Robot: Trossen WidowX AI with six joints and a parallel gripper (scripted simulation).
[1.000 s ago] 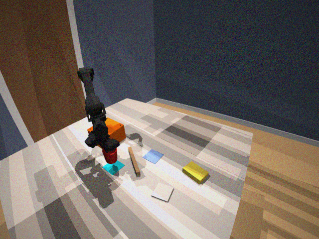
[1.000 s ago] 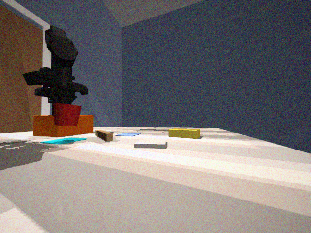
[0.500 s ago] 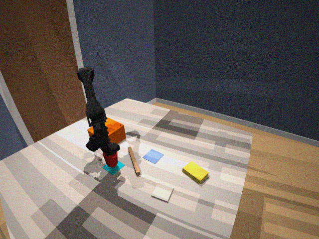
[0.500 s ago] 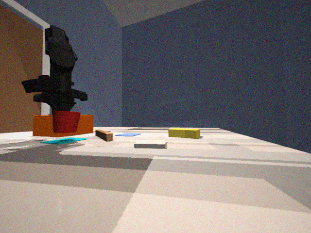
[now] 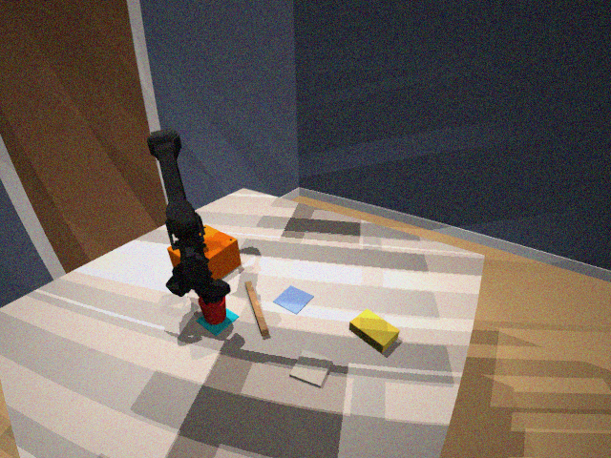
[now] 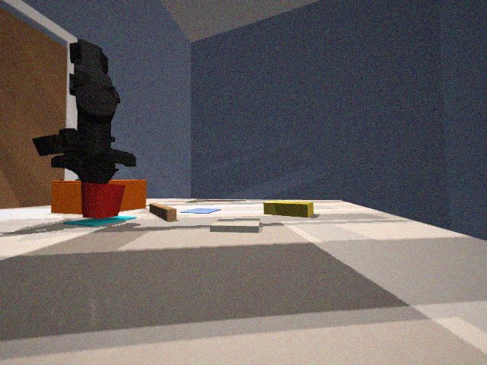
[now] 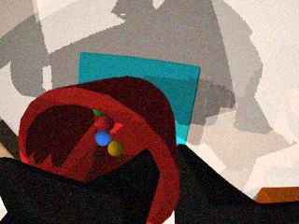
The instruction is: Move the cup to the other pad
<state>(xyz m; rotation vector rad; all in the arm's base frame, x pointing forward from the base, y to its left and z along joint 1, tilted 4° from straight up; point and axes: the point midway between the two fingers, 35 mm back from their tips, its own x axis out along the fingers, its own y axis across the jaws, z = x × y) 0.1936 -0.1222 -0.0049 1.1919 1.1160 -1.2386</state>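
Now: the cyan pad 30 mm ahead of my gripper tip and 60 mm below it. Also, from my gripper tip: blue pad: 160 mm ahead, 190 mm to the left, 60 mm below; red cup: 30 mm ahead; wooden stick: 100 mm ahead, 100 mm to the left, 40 mm below.
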